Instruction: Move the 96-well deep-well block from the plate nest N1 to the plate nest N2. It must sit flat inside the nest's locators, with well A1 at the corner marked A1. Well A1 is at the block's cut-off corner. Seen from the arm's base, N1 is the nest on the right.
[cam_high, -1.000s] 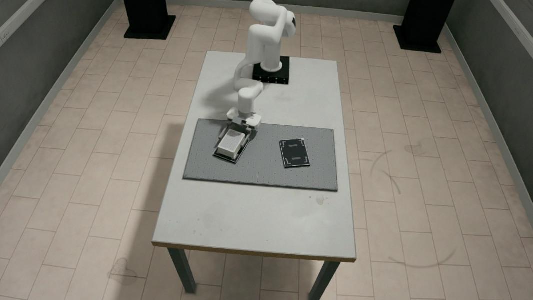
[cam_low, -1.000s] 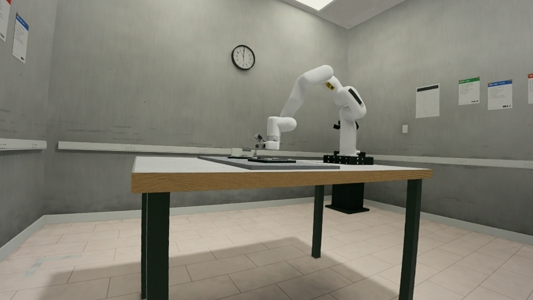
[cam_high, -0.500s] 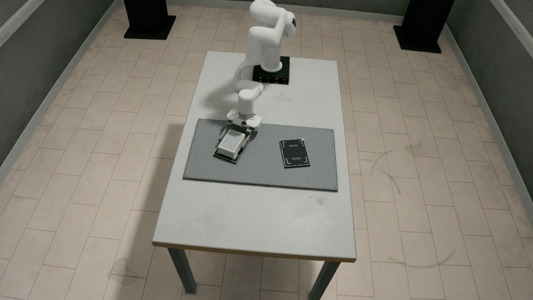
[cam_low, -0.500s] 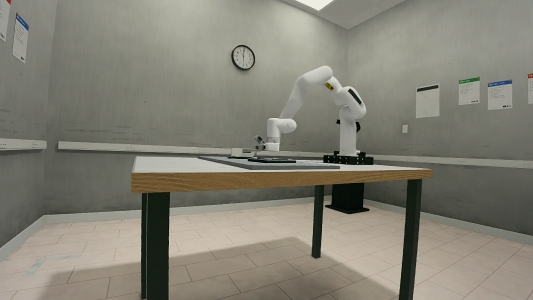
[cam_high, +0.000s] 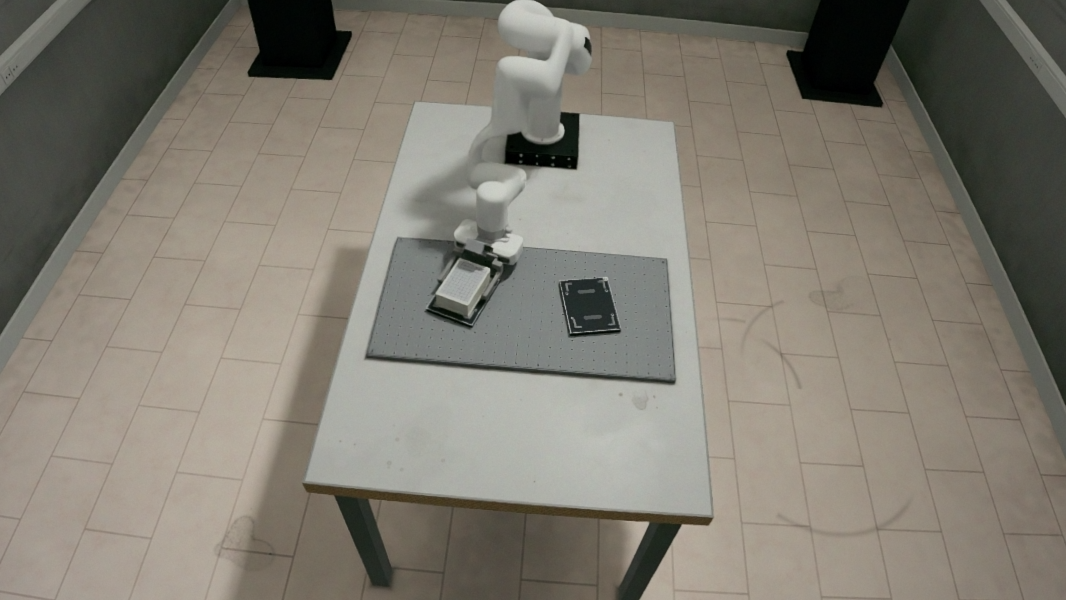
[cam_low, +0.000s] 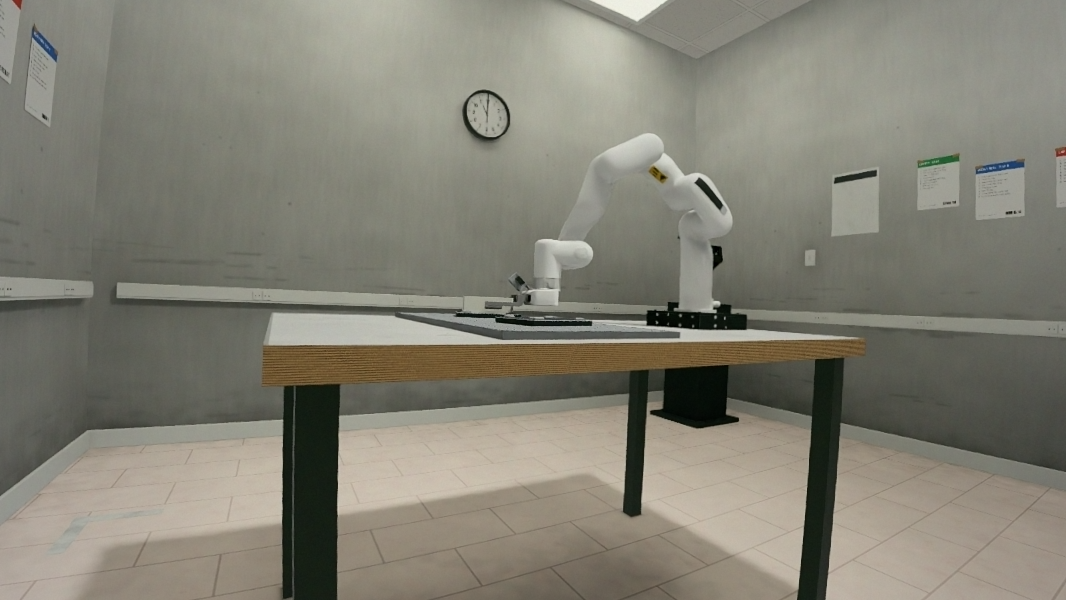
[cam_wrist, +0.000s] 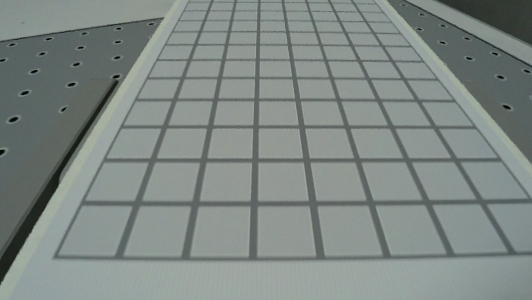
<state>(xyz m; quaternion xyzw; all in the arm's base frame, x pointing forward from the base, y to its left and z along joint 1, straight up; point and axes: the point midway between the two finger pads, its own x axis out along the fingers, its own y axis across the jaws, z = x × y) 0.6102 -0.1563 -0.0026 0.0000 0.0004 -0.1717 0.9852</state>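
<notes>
My hand is 10 mm short of the white 96-well deep-well block. From my hand the other things lie so: grey perforated baseplate 20 mm ahead, 150 mm to the left, 40 mm below.
</notes>
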